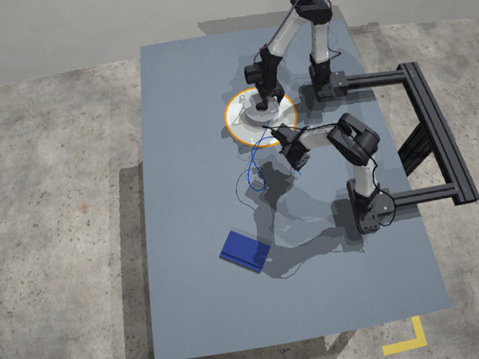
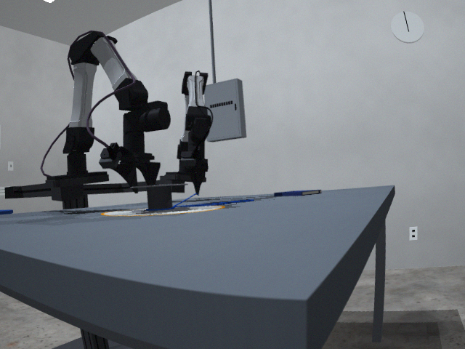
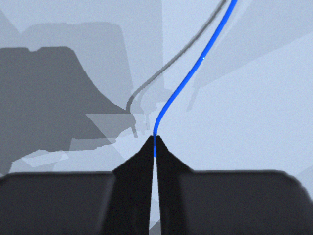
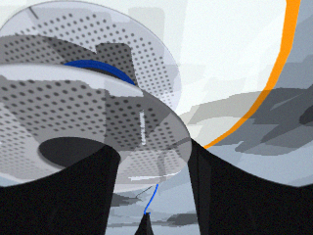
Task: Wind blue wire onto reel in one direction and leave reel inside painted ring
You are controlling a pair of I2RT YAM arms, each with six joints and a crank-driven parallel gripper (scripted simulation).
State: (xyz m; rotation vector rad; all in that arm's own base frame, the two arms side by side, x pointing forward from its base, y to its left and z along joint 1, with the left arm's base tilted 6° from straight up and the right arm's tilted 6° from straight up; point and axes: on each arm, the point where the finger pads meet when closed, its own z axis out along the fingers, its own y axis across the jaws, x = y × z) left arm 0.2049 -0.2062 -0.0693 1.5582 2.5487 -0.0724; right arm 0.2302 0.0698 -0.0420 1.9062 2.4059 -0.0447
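Note:
Right now my right hand is 50 mm short of the perforated reel and 20 mm above it. The rest, counted from my right hand: orange painted ring: 50 mm below, 50 mm ahead, 10 mm to the left; then blue book: 600 mm to the left, 230 mm ahead, 50 mm below.

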